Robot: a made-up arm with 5 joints.
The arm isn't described. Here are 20 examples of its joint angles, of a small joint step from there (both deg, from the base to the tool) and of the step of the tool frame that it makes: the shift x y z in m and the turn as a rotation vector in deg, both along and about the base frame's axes.
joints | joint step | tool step
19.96 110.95 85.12 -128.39 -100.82 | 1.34 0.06 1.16 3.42 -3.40 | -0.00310 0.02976 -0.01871 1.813 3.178 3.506
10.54 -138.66 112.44 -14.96 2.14 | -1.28 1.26 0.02 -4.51 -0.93 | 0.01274 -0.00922 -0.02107 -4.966 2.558 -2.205
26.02 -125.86 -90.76 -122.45 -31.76 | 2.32 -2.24 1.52 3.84 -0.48 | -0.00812 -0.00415 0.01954 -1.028 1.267 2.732
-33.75 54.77 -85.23 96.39 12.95 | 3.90 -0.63 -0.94 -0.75 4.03 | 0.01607 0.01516 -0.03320 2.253 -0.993 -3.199
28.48 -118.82 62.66 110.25 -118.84 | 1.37 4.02 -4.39 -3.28 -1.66 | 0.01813 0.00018 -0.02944 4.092 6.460 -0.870
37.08 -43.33 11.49 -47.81 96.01 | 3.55 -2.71 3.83 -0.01 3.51 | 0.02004 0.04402 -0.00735 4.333 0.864 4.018
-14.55 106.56 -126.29 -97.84 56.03 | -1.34 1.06 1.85 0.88 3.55 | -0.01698 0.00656 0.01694 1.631 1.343 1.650
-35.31 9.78 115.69 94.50 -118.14 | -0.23 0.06 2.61 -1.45 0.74 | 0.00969 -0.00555 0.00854 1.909 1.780 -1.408
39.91 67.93 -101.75 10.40 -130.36 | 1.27 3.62 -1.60 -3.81 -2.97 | -0.04084 0.01601 -0.00409 1.365 5.431 -0.832
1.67 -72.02 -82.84 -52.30 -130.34 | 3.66 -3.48 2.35 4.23 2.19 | -0.02851 0.03011 0.01825 3.749 3.974 4.919
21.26 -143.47 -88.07 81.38 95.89 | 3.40 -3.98 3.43 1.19 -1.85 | 0.01556 -0.00931 0.01001 -0.075 -4.296 4.333
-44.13 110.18 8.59 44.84 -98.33 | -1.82 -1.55 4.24 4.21 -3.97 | 0.02443 0.00705 -0.01050 4.354 -5.399 0.231
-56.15 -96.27 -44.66 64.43 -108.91 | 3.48 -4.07 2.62 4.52 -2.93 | -0.04810 0.01295 -0.02620 -1.221 4.499 -2.474
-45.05 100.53 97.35 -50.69 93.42 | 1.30 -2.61 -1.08 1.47 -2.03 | 0.02594 -0.02887 0.02516 1.630 4.205 2.106
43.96 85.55 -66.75 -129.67 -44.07 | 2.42 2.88 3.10 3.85 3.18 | -0.01227 -0.00448 0.02207 7.846 -1.101 -4.211
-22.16 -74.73 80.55 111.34 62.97 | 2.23 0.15 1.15 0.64 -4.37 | 0.02443 0.01959 0.01098 2.167 -2.190 -3.908
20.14 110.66 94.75 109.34 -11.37 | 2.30 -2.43 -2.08 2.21 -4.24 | 0.01574 0.00466 -0.00126 0.297 4.228 0.128
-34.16 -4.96 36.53 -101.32 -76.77 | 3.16 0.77 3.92 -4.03 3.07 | -0.01076 0.02464 0.00921 7.806 4.931 -2.030
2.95 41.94 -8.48 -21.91 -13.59 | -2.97 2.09 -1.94 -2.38 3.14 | -0.03452 0.01492 0.04443 -5.459 -4.109 0.851
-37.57 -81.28 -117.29 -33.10 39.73 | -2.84 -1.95 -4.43 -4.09 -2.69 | -0.00564 -0.00239 0.00361 -0.795 -2.928 0.630
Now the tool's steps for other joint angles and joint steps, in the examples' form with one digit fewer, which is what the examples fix.
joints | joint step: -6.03 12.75 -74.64 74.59 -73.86 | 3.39 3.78 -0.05 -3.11 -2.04
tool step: -0.0236 -0.0077 -0.0308 1.43 1.14 -1.32
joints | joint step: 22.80 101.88 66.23 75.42 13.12 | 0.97 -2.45 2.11 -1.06 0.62
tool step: 0.0253 -0.0123 -0.0290 2.68 -2.44 2.68
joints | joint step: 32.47 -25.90 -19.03 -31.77 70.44 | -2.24 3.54 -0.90 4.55 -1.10
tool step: -0.0499 -0.0145 0.0077 -1.33 4.61 -6.78
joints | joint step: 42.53 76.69 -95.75 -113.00 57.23 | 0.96 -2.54 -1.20 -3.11 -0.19
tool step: 0.0150 -0.0044 -0.0071 -1.06 0.53 3.28
